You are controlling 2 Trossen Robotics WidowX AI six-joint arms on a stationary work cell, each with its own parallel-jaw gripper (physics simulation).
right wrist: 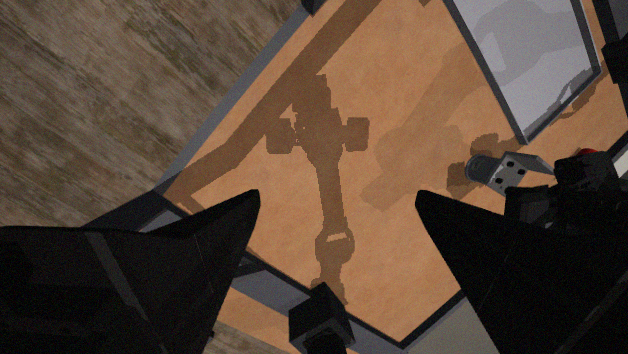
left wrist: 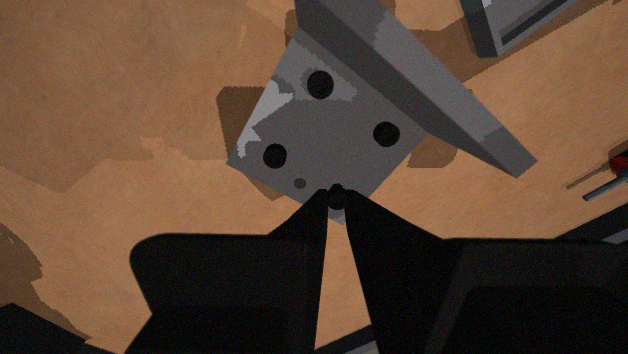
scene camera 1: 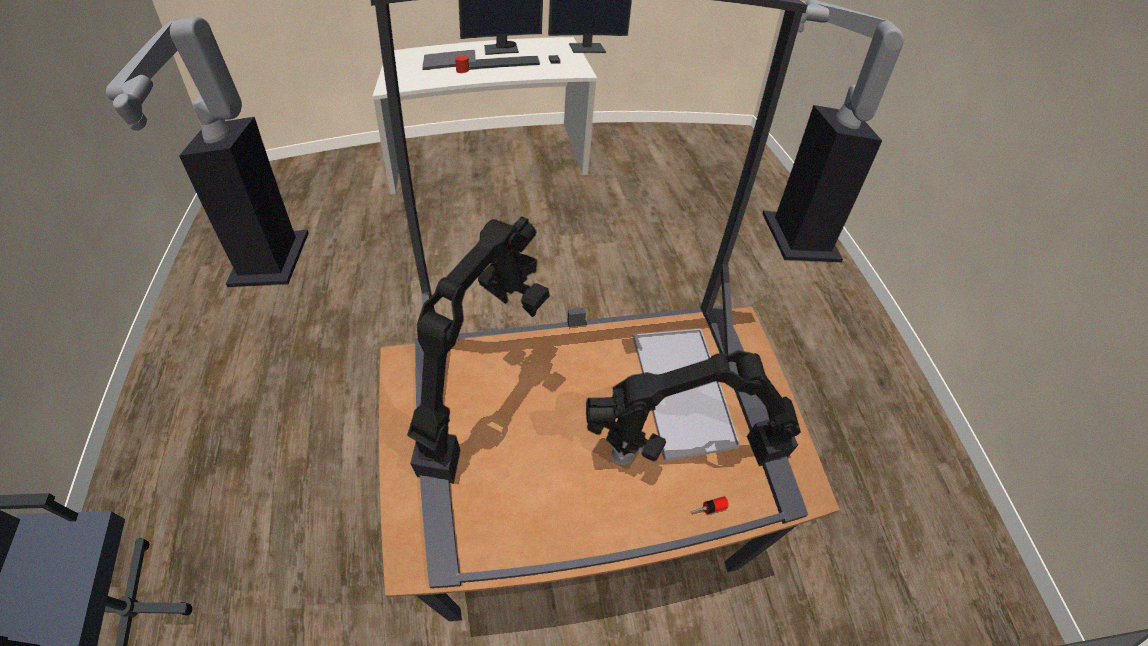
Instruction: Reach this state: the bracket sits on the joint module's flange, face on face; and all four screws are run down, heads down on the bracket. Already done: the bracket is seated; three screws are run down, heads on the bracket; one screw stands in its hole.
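Frame: origin at the left arm's base, x ahead, y left, z up, level; metres.
Seen in the pictures: left gripper, fingertip midpoint: (right wrist: 508, 190) (left wrist: 335, 197) (scene camera 1: 622, 452); right gripper, fingertip midpoint: (right wrist: 337, 197) (scene camera 1: 519, 309); left arm's base, origin of the base link: (scene camera 1: 777, 434); right arm's base, origin of the base link: (right wrist: 323, 342) (scene camera 1: 433, 449).
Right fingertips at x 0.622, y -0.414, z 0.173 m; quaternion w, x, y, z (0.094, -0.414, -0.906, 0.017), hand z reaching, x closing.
Pixels of each thing's top centre, then the offset from my right fingertips to it.
- fourth screw, middle of its top: (left wrist: 339, 202) dx -0.195, dy +0.351, dz -0.173 m
- screwdriver with a red handle, middle of its top: (scene camera 1: 710, 504) dx -0.383, dy +0.542, dz -0.217 m
- light grey tray, middle of its top: (scene camera 1: 685, 388) (right wrist: 531, 21) dx -0.440, dy +0.175, dz -0.235 m
The grey bracket (left wrist: 332, 122) (right wrist: 509, 173) sits face on on the joint module (right wrist: 477, 168) (scene camera 1: 622, 458), its upright flange toward the upper right in the left wrist view. Three black screw heads (left wrist: 320, 84) (left wrist: 386, 134) (left wrist: 275, 156) lie on the bracket. The fourth screw (left wrist: 337, 199) stands at the bracket's near corner. My left gripper (left wrist: 335, 197) is shut on this screw, a fingertip on each side; the screw's lower part and its hole are hidden. My right gripper (right wrist: 337, 197) is open and empty, high above the table's back left part in the scene view.
A screwdriver with a red handle (scene camera 1: 716, 504) (left wrist: 619, 165) lies near the table's front right. A light grey tray (scene camera 1: 700, 453) (left wrist: 479, 30) (right wrist: 524, 138) lies behind and right of the module. Frame posts (scene camera 1: 407, 176) (scene camera 1: 752, 168) rise at the table's back.
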